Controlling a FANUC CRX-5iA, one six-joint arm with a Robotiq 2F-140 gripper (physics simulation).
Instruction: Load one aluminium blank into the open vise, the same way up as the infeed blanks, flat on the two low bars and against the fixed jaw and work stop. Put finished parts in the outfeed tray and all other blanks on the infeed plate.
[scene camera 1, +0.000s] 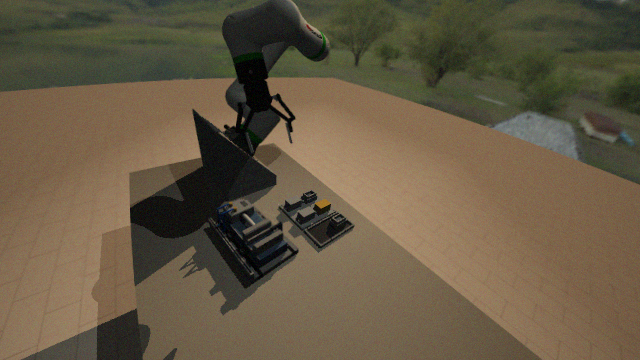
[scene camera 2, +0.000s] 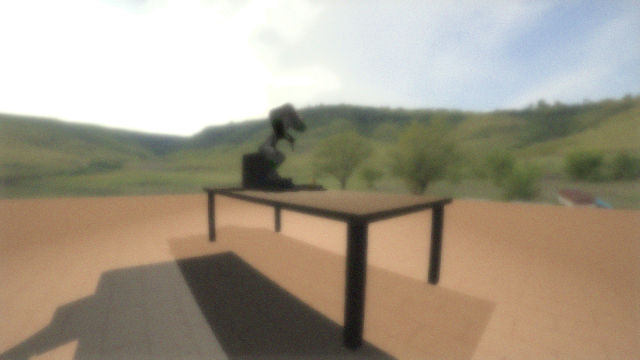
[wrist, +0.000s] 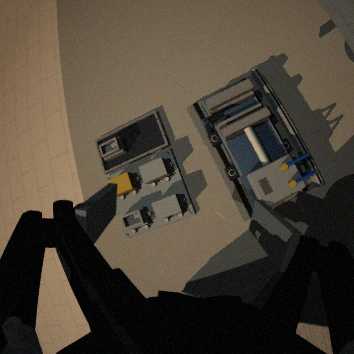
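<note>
There is an outfeed tray (wrist: 145, 134) here, along with a vise body (scene camera 1: 232, 218). As for my gripper (scene camera 1: 272, 147), which the wrist view (wrist: 185, 207) shows as well, it is open and holds nothing.
</note>
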